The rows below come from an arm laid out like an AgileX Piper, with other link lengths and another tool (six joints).
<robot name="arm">
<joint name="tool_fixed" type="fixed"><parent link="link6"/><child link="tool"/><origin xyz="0.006 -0.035 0.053" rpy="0.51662 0 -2.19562"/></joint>
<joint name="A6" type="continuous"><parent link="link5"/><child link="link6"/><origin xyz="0 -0.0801 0" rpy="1.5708 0 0"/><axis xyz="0 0 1"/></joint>
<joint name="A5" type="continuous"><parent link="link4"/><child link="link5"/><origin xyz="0 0 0" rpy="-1.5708 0 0"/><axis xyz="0 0 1"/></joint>
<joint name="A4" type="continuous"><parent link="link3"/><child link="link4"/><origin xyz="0.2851 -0.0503 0" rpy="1.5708 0 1.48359"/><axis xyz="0 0 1"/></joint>
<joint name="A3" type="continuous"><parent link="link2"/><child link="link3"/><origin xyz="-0.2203 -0.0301 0"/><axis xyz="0 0 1"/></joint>
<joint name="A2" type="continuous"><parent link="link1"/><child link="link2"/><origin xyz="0 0 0" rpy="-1.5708 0 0"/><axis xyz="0 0 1"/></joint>
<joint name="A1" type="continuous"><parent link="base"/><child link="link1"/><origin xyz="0 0 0.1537"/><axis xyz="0 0 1"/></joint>
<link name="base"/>
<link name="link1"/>
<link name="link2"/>
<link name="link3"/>
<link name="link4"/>
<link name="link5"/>
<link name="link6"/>
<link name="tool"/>
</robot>
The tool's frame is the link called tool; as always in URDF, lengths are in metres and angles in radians. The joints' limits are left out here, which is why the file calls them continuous.
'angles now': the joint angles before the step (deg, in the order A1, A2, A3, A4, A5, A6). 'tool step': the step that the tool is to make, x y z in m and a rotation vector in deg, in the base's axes. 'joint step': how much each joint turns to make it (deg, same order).
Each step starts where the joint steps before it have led.
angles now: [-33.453 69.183 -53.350 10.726 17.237 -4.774]
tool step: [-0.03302 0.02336 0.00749 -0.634 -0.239 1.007]
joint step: [-0.074 -11.713 7.568 0.339 3.722 -0.948]
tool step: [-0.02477 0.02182 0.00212 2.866 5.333 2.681]
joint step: [-0.011 -7.424 1.982 0.039 11.765 -0.874]
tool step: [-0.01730 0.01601 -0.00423 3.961 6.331 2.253]
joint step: [0.000 -3.391 0.094 -0.002 10.995 -0.227]
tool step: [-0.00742 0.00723 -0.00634 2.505 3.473 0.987]
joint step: [0.000 -0.872 0.316 0.228 4.932 -0.028]
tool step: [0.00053 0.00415 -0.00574 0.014 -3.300 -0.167]
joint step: [0.317 -2.323 3.180 2.024 -3.640 -0.316]
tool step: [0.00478 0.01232 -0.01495 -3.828 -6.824 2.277]
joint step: [3.447 -5.744 8.533 2.117 -10.566 -2.358]
